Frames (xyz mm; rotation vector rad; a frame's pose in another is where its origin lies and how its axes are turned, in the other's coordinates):
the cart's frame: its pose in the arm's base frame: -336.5 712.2 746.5 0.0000 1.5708 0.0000
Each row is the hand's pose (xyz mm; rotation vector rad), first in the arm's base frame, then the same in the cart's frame.
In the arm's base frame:
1: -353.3 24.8 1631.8 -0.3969 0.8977 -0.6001
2: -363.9 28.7 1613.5 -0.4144 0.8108 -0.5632
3: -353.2 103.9 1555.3 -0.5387 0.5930 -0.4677
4: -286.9 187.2 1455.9 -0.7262 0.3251 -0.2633
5: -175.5 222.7 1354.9 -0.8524 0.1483 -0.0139
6: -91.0 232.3 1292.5 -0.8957 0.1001 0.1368
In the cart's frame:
1: -885.3 -687.4 -16.8 0.1409 -0.6080 -0.6915
2: -867.0 -683.5 -27.4 0.1044 -0.6979 -0.6861
3: -808.8 -608.3 -16.7 -0.0513 -0.9112 -0.7269
4: -709.4 -525.0 49.6 -0.3463 -1.1644 -0.7402
5: -608.4 -489.5 161.0 -0.6418 -1.3205 -0.6630
6: -546.0 -479.9 245.5 -0.7948 -1.3545 -0.5842

